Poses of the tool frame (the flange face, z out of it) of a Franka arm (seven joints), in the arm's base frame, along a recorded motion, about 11 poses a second.
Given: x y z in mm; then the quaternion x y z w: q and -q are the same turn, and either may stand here.
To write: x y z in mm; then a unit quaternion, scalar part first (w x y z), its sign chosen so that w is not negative. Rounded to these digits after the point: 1 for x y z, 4 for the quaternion.
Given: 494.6 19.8 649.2 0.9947 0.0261 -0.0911 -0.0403
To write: 494.6 19.8 649.2 0.0403 -0.9947 -0.0261 0.0911
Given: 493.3 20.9 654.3 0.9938 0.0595 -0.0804 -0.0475
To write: 493.3 20.9 654.3 0.0475 -0.9938 -0.0595 0.0804
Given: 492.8 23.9 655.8 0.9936 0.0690 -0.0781 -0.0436
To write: 492.8 23.9 655.8 0.0436 -0.9936 -0.0690 0.0781
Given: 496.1 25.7 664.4 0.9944 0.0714 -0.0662 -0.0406
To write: 496.1 25.7 664.4 0.0406 -0.9944 -0.0714 0.0662
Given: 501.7 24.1 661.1 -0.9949 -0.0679 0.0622 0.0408
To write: 501.7 24.1 661.1 0.0408 -0.9949 -0.0679 0.0622
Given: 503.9 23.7 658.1 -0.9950 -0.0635 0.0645 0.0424
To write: 503.9 23.7 658.1 0.0424 -0.9950 -0.0635 0.0645
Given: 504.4 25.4 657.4 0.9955 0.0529 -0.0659 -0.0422
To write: 504.4 25.4 657.4 0.0422 -0.9955 -0.0529 0.0659
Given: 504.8 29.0 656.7 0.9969 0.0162 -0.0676 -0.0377
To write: 504.8 29.0 656.7 0.0377 -0.9969 -0.0162 0.0676
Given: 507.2 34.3 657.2 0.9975 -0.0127 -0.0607 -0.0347
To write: 507.2 34.3 657.2 0.0347 -0.9975 0.0127 0.0607
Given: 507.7 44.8 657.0 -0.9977 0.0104 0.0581 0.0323
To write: 507.7 44.8 657.0 0.0323 -0.9977 0.0104 0.0581
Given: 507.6 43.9 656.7 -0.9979 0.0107 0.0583 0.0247
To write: 507.6 43.9 656.7 0.0247 -0.9979 0.0107 0.0583
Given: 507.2 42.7 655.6 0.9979 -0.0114 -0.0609 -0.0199
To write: 507.2 42.7 655.6 0.0199 -0.9979 0.0114 0.0609
